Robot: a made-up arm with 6 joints.
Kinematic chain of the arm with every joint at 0, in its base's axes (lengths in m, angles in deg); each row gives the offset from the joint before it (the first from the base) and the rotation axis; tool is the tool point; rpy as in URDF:
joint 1: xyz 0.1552 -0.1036 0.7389 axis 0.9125 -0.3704 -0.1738
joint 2: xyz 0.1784 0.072 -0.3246 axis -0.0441 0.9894 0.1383
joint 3: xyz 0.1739 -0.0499 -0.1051 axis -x
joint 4: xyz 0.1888 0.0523 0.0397 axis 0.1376 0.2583 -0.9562
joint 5: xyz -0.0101 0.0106 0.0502 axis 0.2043 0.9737 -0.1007
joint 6: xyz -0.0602 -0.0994 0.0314 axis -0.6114 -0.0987 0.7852
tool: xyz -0.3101 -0.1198 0.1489 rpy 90 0 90
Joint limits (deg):
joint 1: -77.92..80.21
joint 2: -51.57..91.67
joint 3: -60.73..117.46
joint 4: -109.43..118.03
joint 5: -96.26..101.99
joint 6: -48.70..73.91
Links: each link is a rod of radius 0.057 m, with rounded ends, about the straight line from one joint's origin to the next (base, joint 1, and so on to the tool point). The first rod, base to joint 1, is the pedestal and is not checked.
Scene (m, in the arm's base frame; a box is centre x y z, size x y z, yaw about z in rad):
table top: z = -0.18
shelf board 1: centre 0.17 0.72 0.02 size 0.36 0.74 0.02 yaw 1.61
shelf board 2: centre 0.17 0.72 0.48 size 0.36 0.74 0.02 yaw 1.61
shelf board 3: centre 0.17 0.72 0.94 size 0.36 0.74 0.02 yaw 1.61
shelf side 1: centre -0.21 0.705 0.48 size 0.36 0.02 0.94 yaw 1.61
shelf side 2: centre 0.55 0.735 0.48 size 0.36 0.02 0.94 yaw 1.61
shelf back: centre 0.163 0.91 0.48 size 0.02 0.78 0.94 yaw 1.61
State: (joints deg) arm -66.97 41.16 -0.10 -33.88 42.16 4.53
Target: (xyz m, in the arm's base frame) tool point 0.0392 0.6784 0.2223
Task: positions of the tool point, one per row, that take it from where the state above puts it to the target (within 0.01 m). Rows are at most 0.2 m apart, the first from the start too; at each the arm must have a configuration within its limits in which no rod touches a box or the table.
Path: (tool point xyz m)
1: 0.7043 -0.3408 0.3732
2: 0.6675 -0.2351 0.2509
3: 0.6067 -0.1144 0.1515
4: 0.5223 0.0153 0.0860
5: 0.4176 0.1429 0.0620
6: 0.2986 0.2541 0.0818
7: 0.1732 0.3335 0.1395
8: 0.0513 0.3689 0.2223
9: 0.0611 0.4548 0.2094
10: 0.0621 0.5314 0.2034
11: 0.0564 0.5954 0.2043
12: 0.0472 0.6446 0.2110
13: 0.0392 0.6784 0.2223

